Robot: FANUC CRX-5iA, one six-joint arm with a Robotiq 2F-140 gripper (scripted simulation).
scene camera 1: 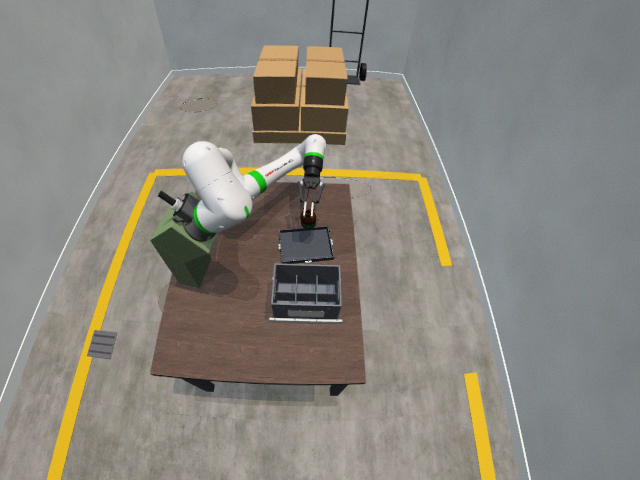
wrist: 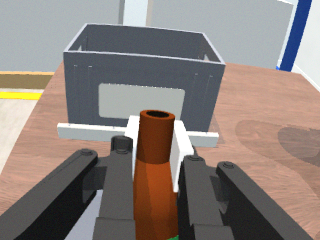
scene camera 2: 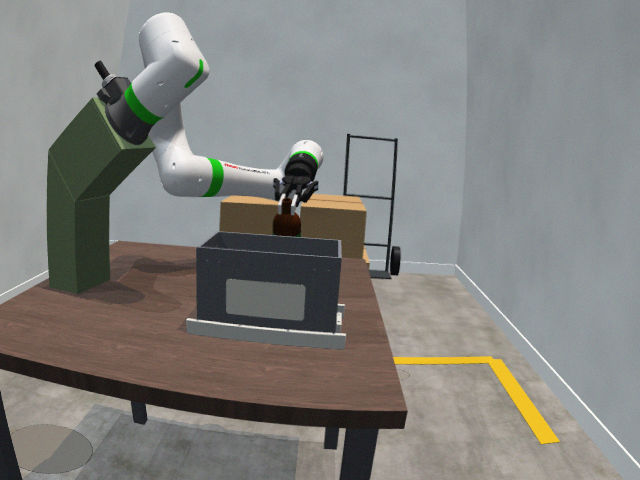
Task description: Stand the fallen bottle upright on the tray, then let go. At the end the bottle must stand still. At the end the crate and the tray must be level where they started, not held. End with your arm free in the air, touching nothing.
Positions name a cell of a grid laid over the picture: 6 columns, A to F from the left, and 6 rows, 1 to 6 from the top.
Scene:
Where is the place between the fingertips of my gripper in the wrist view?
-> C4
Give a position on a grey tray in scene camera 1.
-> At C4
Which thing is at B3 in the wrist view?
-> A dark grey crate.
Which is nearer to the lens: the brown bottle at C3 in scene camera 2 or the dark grey crate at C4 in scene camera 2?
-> The dark grey crate.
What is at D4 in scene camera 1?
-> A dark grey crate.

